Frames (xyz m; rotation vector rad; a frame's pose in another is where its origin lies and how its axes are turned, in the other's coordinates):
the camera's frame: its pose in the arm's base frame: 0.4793 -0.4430 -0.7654 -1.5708 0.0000 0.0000
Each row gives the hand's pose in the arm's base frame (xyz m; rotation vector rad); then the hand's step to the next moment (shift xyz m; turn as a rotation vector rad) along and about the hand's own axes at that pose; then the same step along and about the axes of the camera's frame.
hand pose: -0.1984 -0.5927 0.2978 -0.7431 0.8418 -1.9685
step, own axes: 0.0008 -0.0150 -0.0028 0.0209 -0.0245 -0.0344
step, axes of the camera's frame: -0.0095 -0.0102 0.0063 -0.0470 -0.0024 0.0016
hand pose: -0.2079 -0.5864 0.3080 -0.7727 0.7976 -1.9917
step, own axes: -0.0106 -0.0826 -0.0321 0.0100 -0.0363 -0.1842
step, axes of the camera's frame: -0.0579 -0.0410 0.0542 -0.1605 0.0822 0.0533
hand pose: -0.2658 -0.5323 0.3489 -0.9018 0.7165 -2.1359
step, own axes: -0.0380 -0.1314 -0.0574 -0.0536 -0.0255 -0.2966
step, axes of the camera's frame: -0.0751 -0.0428 0.1206 -0.2100 0.1819 0.1196
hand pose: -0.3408 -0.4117 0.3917 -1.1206 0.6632 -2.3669
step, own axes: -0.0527 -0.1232 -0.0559 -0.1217 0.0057 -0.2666
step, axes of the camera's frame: -0.0362 -0.0101 0.1402 -0.1412 0.2235 0.1266
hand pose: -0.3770 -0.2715 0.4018 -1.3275 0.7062 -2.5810
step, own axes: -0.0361 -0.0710 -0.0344 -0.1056 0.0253 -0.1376
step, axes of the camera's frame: -0.0006 0.0096 0.0862 -0.0491 0.1571 0.0604
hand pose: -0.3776 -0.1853 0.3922 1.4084 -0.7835 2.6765
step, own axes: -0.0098 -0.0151 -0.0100 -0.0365 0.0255 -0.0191
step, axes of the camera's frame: 0.0018 0.0059 0.0196 0.0008 0.0480 -0.0062
